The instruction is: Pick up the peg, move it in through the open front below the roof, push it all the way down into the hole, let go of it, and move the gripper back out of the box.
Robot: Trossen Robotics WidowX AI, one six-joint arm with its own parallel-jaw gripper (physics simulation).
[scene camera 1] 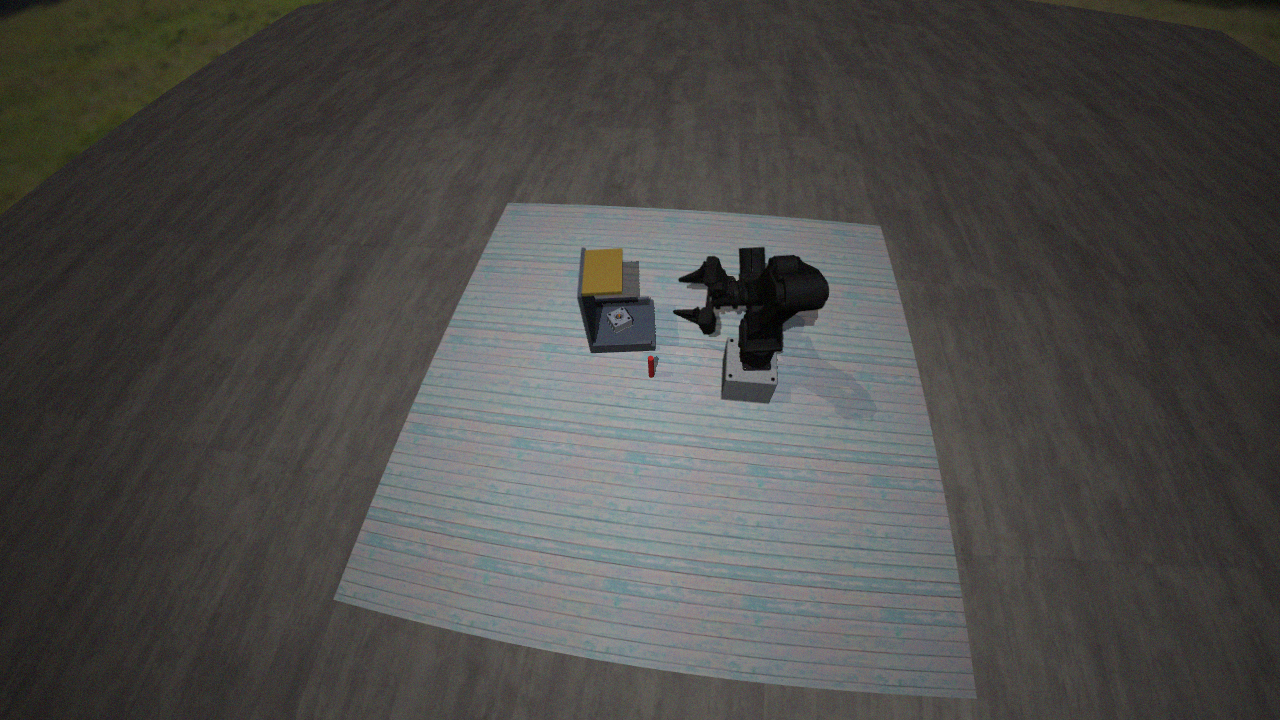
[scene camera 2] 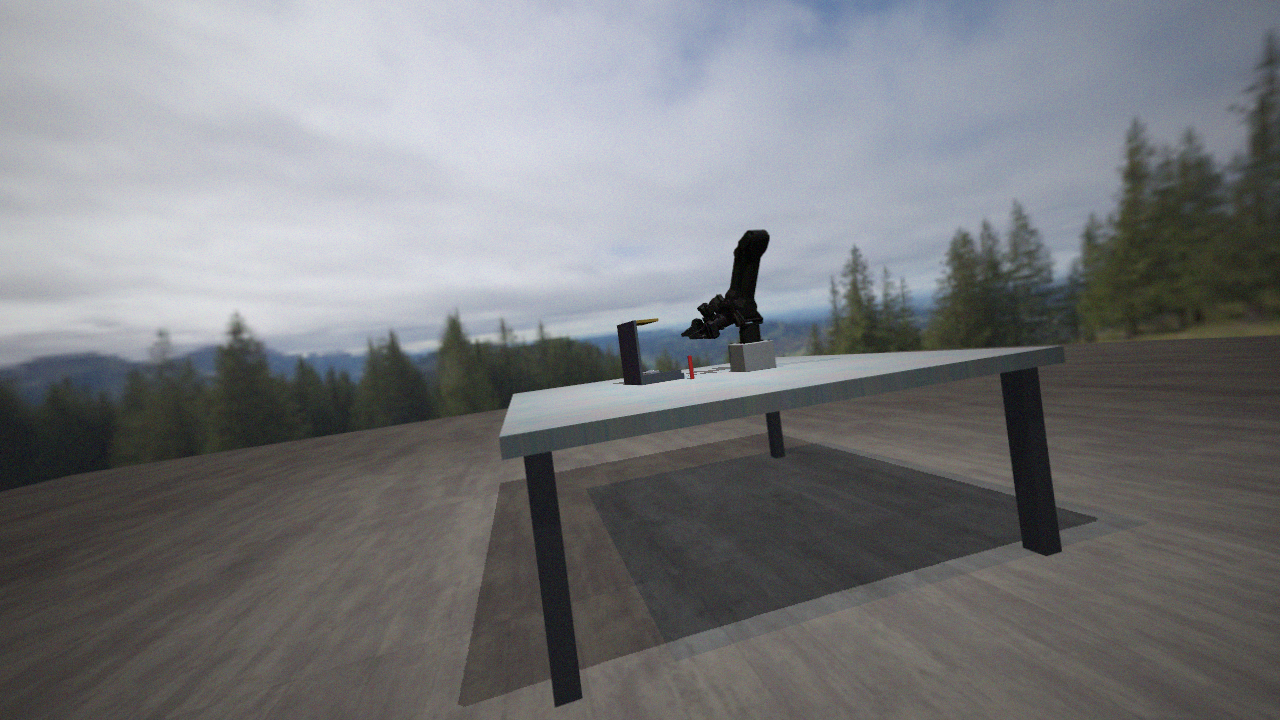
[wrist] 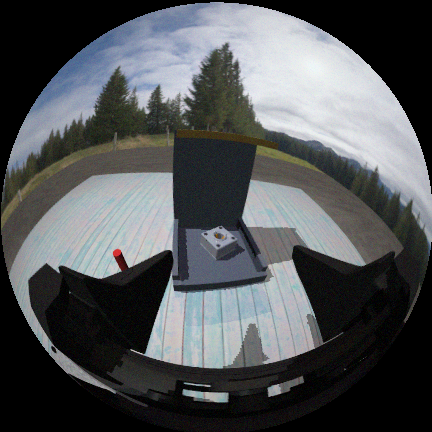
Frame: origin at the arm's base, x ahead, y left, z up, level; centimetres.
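Seen in the pictures: gripper, between the fingertips: (scene camera 1: 676, 295) (scene camera 2: 685, 336) (wrist: 234, 255); arm's base, origin of its link: (scene camera 1: 755, 358) (scene camera 2: 751, 342).
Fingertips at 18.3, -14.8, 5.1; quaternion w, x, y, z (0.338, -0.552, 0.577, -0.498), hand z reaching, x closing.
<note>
Pixels of each thing's middle, then the offset from my fingertips to it, as dx, dy, dz. Level surfaces: height alone.
- red peg, middle of its body: (wrist: 125, 269) (scene camera 1: 651, 367) (scene camera 2: 691, 367) +6.2, +13.4, -10.9
- dark grey box, middle of its body: (wrist: 219, 203) (scene camera 1: 619, 300) (scene camera 2: 650, 351) +14.1, -1.8, -3.7
- light grey block, middle of its body: (wrist: 218, 240) (scene camera 1: 619, 319) +14.9, -2.7, -12.5
- table, height of its surface: dz -14.9
The red peg (scene camera 1: 650, 367) (scene camera 2: 691, 368) (wrist: 119, 259) stands upright on the table, beside the box; in the wrist view its lower part is hidden by the left finger. The dark grey box (scene camera 1: 624, 339) (scene camera 2: 631, 354) (wrist: 212, 182) has a tall back wall, low side walls and an open front. Its yellow roof (scene camera 1: 602, 271) (scene camera 2: 646, 320) (wrist: 220, 136) sits at the top of the back wall. A light grey block (scene camera 1: 619, 318) (wrist: 218, 243) with the round hole lies turned on the box floor. My gripper (scene camera 1: 682, 296) (scene camera 2: 687, 334) (wrist: 234, 255) is open and empty, above the table in front of the box.
The arm's light grey base block (scene camera 1: 748, 385) (scene camera 2: 752, 356) stands on the table (scene camera 1: 662, 537) (scene camera 2: 805, 377) (wrist: 120, 200), to the right of the peg in scene camera 1. The table's far edge lies behind the box in the wrist view.
</note>
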